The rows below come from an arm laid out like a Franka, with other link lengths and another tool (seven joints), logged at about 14 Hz.
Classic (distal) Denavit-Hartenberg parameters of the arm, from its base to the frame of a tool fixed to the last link. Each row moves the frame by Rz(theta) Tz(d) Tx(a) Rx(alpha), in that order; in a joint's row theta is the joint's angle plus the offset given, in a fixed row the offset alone. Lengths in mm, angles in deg.
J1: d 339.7, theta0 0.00, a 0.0, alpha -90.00
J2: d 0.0, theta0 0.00, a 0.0, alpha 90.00
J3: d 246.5, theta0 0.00, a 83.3, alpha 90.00
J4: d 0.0, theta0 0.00, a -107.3, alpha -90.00
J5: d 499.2, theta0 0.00, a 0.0, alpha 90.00
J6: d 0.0, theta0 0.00, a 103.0, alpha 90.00
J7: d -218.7, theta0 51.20, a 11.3, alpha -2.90
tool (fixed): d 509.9, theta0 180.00, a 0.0, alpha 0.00
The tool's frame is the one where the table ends.
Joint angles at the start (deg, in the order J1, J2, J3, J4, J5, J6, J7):
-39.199, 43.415, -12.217, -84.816, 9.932, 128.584, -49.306
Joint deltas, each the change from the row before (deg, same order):
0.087, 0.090, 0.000, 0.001, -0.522, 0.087, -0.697
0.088, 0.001, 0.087, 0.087, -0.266, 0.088, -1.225
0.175, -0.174, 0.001, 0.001, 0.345, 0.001, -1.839
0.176, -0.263, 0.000, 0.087, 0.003, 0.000, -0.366
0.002, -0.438, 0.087, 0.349, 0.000, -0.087, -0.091
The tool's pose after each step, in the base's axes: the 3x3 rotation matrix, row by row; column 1 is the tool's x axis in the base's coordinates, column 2 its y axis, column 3 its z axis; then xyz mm. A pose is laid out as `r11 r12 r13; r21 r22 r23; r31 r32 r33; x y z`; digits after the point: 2 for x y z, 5 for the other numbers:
-0.57416 0.81782 -0.03890; 0.81833 0.57171 -0.05897; -0.02599 -0.06569 -0.99750; 497.58 -637.80 -42.39
-0.59612 0.80198 -0.03836; 0.80240 0.59338 -0.06374; -0.02836 -0.06877 -0.99723; 500.37 -637.81 -41.42
-0.62096 0.78323 -0.03113; 0.78323 0.61841 -0.06412; -0.03097 -0.06420 -0.99746; 504.72 -636.80 -39.12
-0.62833 0.77751 -0.02610; 0.77707 0.62568 -0.06842; -0.03686 -0.06327 -0.99732; 508.80 -636.89 -34.60
-0.63070 0.77586 -0.01616; 0.77451 0.62802 -0.07571; -0.04859 -0.06027 -0.99700; 514.19 -639.35 -25.32

